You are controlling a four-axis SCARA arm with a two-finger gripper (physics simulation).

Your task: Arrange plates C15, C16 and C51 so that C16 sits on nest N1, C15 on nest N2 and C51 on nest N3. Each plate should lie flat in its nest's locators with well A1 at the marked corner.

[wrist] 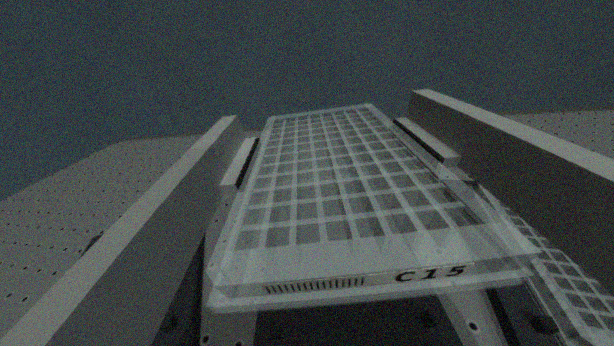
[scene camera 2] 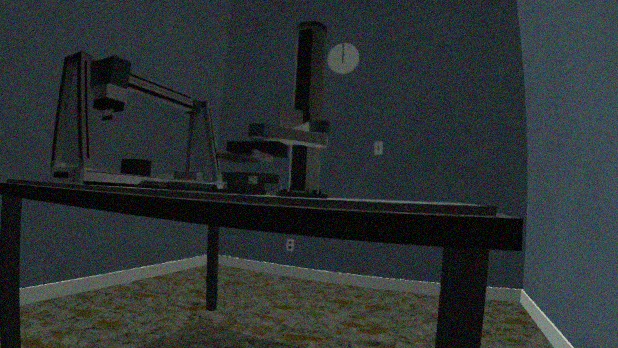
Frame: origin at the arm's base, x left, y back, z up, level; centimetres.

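Seen in the pictures: gripper, fingertip midpoint: [wrist: 324,119] [scene camera 2: 235,152].
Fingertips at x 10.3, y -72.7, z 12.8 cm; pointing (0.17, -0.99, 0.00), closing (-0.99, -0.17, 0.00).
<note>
Offsets run from my fingertips to a thing's top centre. "spot": to the spot under its first point. Level surfaces: height alone.
My gripper [scene camera 2: 246,156] [wrist: 324,119] is shut on plate C15 {dy +2.3, dx -0.4, dz -0.6 cm} [wrist: 320,187], a clear gridded plate, with a pad against each long side. The plate's label and barcode face the wrist camera. In the scene view the gripper is held above the table at the left of the arm's column; the plate cannot be made out clearly there. In the wrist view another clear gridded plate {dy +2.0, dx -17.2, dz -8.9 cm} [wrist: 575,287] shows partly at the lower right, lower than C15 and beyond the right finger; its label is hidden. Dark and light structures lie below C15; nest marks and A1 corners cannot be read.
A gantry frame [scene camera 2: 83,115] stands at the left of the table [scene camera 2: 370,220], with a dark block {spot: dy +16.2, dx -63.0, dz -2.7 cm} [scene camera 2: 136,166] by its base. A dark low box {spot: dy +76.3, dx -53.3, dz -5.1 cm} [scene camera 2: 235,181] stands between the gantry and the arm's column [scene camera 2: 311,70]. A perforated surface {dz -11.5 cm} [wrist: 150,180] shows in the wrist view.
</note>
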